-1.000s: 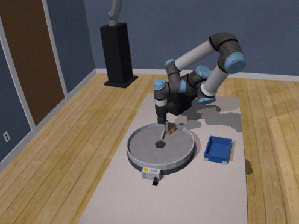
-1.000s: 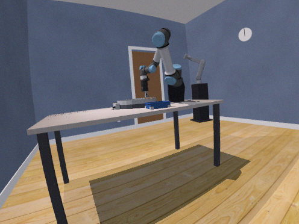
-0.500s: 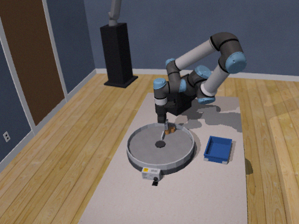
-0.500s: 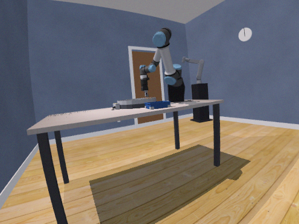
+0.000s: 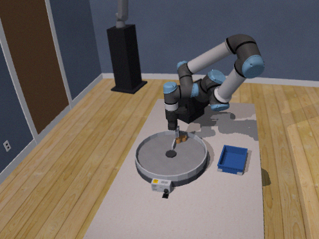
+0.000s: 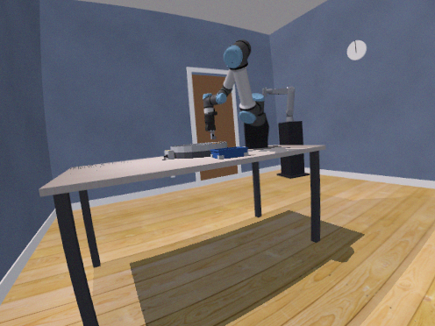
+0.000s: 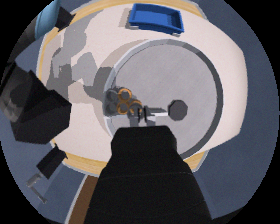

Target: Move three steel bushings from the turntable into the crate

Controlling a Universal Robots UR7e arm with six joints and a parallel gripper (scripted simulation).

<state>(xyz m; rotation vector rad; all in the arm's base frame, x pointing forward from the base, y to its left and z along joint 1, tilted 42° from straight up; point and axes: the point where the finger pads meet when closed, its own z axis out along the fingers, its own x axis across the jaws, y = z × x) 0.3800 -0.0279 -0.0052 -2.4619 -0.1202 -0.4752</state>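
Right now the blue crate is 350 mm to the left of my hand, 100 mm below it and 10 mm ahead of it. Also, from my hand: round grey turntable (110 mm ahead, 70 mm below).
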